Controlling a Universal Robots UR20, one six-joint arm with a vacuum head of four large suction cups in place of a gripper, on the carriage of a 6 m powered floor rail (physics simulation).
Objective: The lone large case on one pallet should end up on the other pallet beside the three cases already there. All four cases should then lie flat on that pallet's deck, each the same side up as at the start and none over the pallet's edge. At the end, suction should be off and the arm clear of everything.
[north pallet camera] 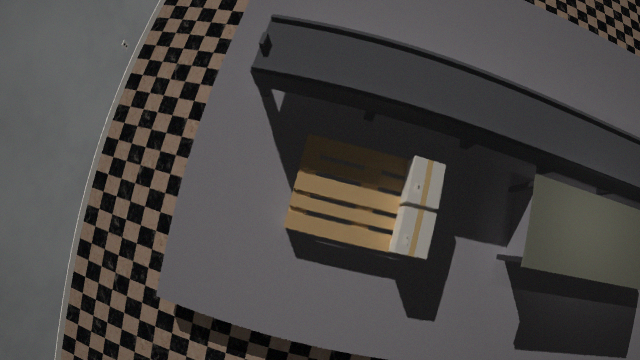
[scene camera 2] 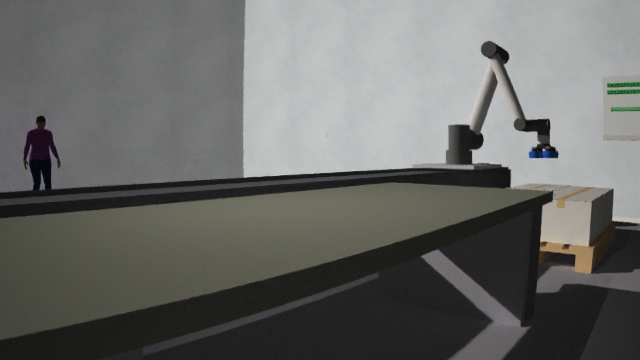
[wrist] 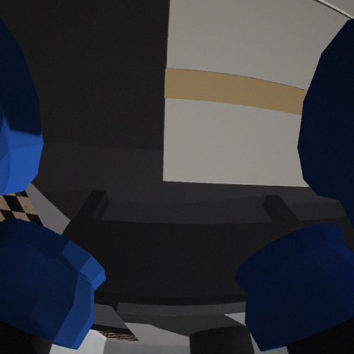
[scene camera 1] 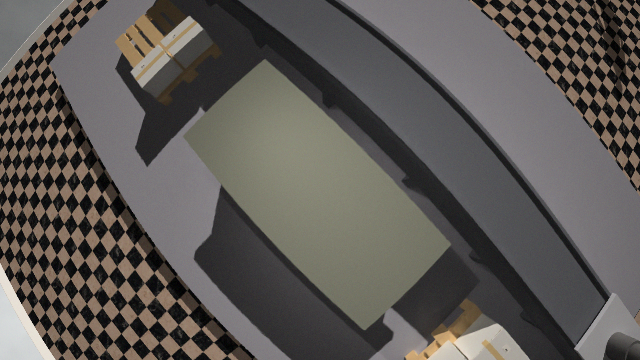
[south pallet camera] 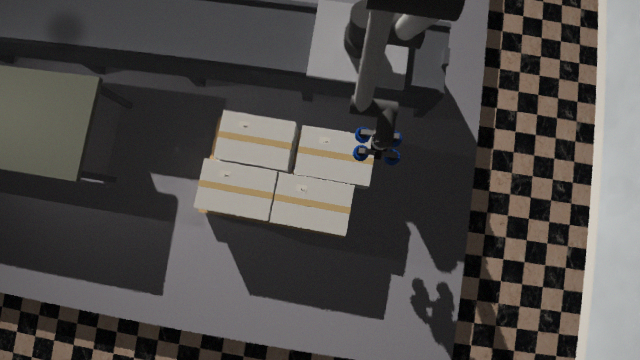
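Seen in the pictures: hand, its tool point: [scene camera 2: 543, 158]; arm's base, origin of its link: [scene camera 2: 458, 164] [scene camera 1: 615, 345].
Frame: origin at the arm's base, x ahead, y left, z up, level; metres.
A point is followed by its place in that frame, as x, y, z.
Observation:
Four large white cases with tan tape, upper left [south pallet camera: 252, 152] {0.883, -0.670, -0.158}, upper right [south pallet camera: 327, 165] {0.897, -0.107, -0.159} [wrist: 230, 145], lower left [south pallet camera: 235, 200] {1.252, -0.734, -0.158} and lower right [south pallet camera: 312, 215] {1.274, -0.160, -0.158} in the south pallet camera, lie flat in two rows on the south pallet [scene camera 2: 585, 257] {1.346, -1.092, -0.479} [scene camera 1: 470, 312] {0.669, -1.055, -0.426}, label side up. The upper right case has a narrow gap to its left neighbour and reaches slightly further right than the lower row; the pallet edge there is hidden. My suction head [south pallet camera: 377, 145] {0.755, 0.206, 0.072} [scene camera 2: 543, 154] [wrist: 172, 200] hangs above that case's right end, apart from it, with nothing on its blue cups.
The north pallet [north pallet camera: 345, 192] {1.003, -5.284, -0.427} [scene camera 1: 132, 50] {1.293, -5.339, -0.426} carries two smaller white cases [north pallet camera: 424, 185] {0.825, -4.698, -0.212} [north pallet camera: 414, 232] {1.203, -4.697, -0.215} at one end. A long green table [scene camera 1: 315, 195] {0.908, -2.756, -0.040} [scene camera 2: 250, 240] {1.104, -3.254, -0.040} stands between the pallets. The rail [scene camera 1: 450, 150] [north pallet camera: 400, 75] runs alongside. A person [scene camera 2: 41, 150] stands beyond the rail.

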